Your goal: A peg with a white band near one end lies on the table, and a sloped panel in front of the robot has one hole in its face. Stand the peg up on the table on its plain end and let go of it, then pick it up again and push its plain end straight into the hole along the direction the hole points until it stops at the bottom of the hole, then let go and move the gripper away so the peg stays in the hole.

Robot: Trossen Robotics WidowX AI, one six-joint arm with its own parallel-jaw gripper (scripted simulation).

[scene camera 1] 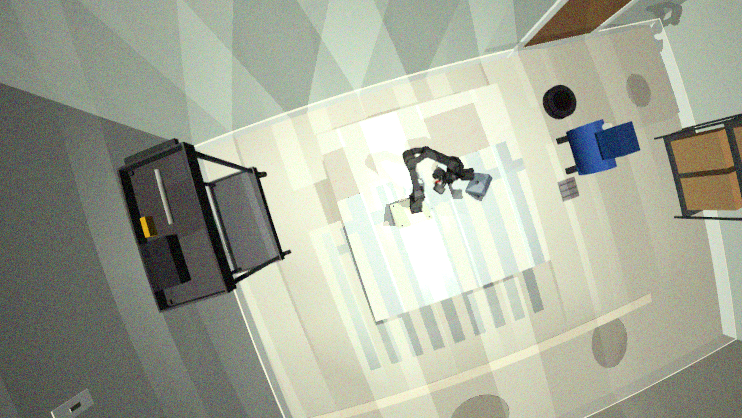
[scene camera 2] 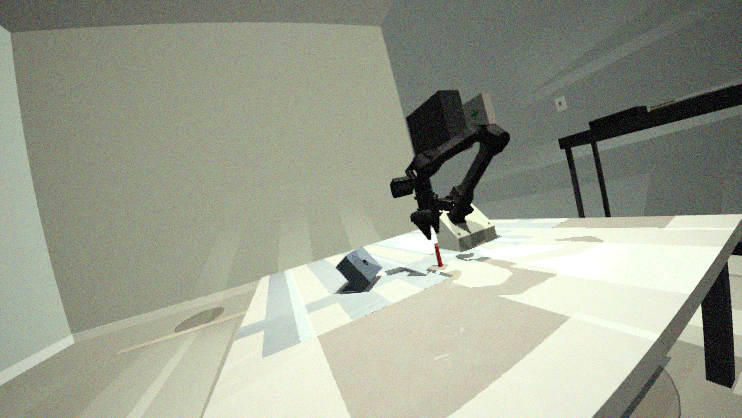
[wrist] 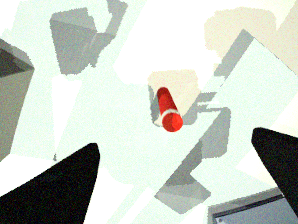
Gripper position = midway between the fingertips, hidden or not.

The gripper (scene camera 2: 433, 236) is open, with nothing in its grasp. Further things: a red peg (wrist: 171, 119).
The gripper shows as well in the wrist view (wrist: 176, 142).
